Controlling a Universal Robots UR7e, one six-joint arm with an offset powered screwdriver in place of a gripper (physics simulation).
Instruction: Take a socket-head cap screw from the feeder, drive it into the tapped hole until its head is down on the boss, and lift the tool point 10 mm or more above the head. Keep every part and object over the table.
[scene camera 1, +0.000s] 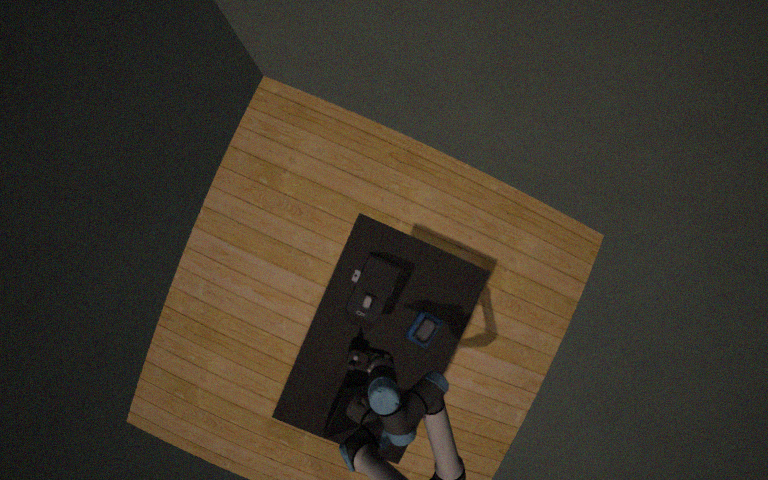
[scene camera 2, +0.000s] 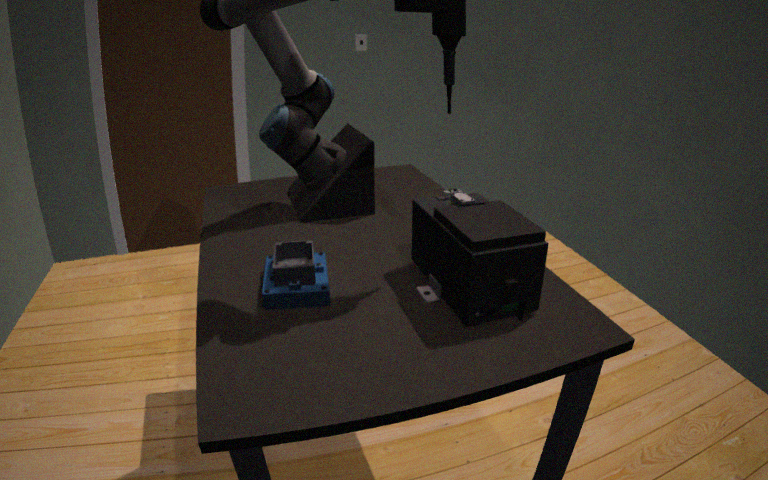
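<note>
The black screw feeder (scene camera 1: 378, 283) (scene camera 2: 498, 277) stands on the table, with a small pale pick-up part (scene camera 1: 360, 313) (scene camera 2: 451, 191) at its end nearer the arm base. A grey open housing (scene camera 1: 425, 328) (scene camera 2: 293, 267) sits in a blue fixture (scene camera 1: 416, 340) (scene camera 2: 295, 300) beside the feeder, across a gap. Its boss and tapped hole are too small to make out. My screwdriver tip (scene camera 1: 360, 330) (scene camera 2: 449, 112) points down, well above the feeder's pick-up end and apart from it. The thin bit looks bare, with no screw head showing on it.
The dark table (scene camera 1: 317, 367) (scene camera 2: 317, 367) carries the black wedge-shaped arm base (scene camera 2: 353, 186). A small pale plate (scene camera 1: 355, 275) (scene camera 2: 427, 293) lies beside the feeder. The feeder is a tall block beside the fixture. The arm's shadow falls near the fixture.
</note>
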